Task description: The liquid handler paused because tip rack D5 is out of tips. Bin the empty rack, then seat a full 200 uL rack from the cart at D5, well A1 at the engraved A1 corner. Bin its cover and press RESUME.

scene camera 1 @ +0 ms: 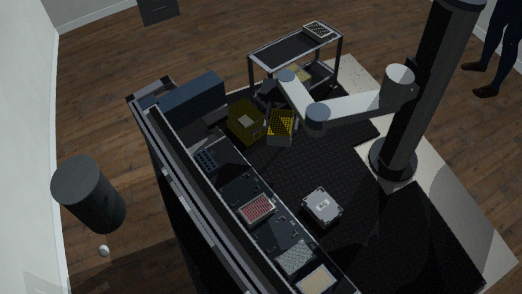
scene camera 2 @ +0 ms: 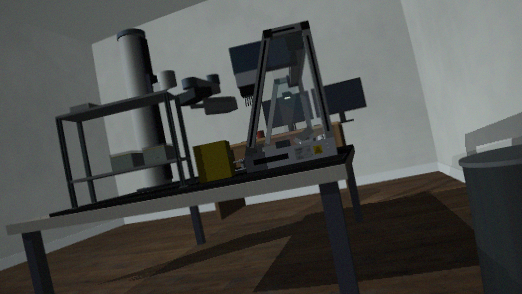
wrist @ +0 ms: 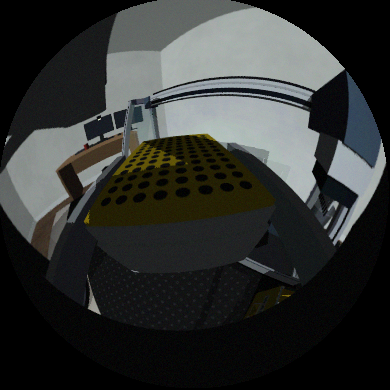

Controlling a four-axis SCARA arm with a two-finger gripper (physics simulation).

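Pixels of known places: gripper, fingertip midpoint: [scene camera 1: 279,129] [scene camera 2: 224,101] [wrist: 175,155]; arm's base, origin of the base link: [scene camera 1: 392,159].
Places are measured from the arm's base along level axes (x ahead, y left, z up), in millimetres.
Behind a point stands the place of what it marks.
My gripper [scene camera 1: 281,126] @(x 533, y -150, z 348 mm) [scene camera 2: 220,105] @(x 533, y -150, z 348 mm) [wrist: 175,155] @(x 533, y -150, z 348 mm) is shut on a yellow-topped grey tip rack [scene camera 1: 280,120] @(x 518, y -177, z 361 mm) [wrist: 182,181] @(x 500, y -209, z 361 mm) with dark, empty holes. The rack is held in the air, beside the yellow box in scene camera 1. The cart [scene camera 1: 249,71] @(x 480, y -567, z 271 mm) [scene camera 2: 62,165] @(x 45, y -680, z 184 mm) carries a pale rack [scene camera 1: 318,30] @(x 122, y -570, z 393 mm) [scene camera 2: 84,107] @(x 155, y -636, z 380 mm) on top. On its lower shelf are a yellow-topped rack [scene camera 1: 299,73] @(x 234, y -539, z 183 mm) and, in scene camera 2, two grey boxes [scene camera 2: 126,160] @(x 279, y -607, z 149 mm) [scene camera 2: 158,154] @(x 401, y -579, z 146 mm). The deck slot before the red-filled rack [scene camera 1: 257,209] @(x 696, y -11, z 97 mm) is bare. A dark round bin [scene camera 1: 90,192] [scene camera 2: 495,215] stands on the floor. The RESUME button cannot be made out.
The yellow box [scene camera 1: 245,121] [scene camera 2: 213,161] stands near the liquid handler's blue head [scene camera 1: 192,96] @(x 787, y -291, z 509 mm) [scene camera 2: 245,65] @(x 735, y -378, z 425 mm) [wrist: 365,120]. A white box marked RG [scene camera 1: 321,204] @(x 450, y 67, z 64 mm) sits on the dark mat [scene camera 1: 325,160] @(x 308, y -137, z 13 mm). A person [scene camera 1: 501,55] stands at the right. Grey and tan plates [scene camera 1: 296,257] @(x 646, y 228, z 83 mm) [scene camera 1: 316,281] @(x 622, y 346, z 80 mm) sit farther along the deck.
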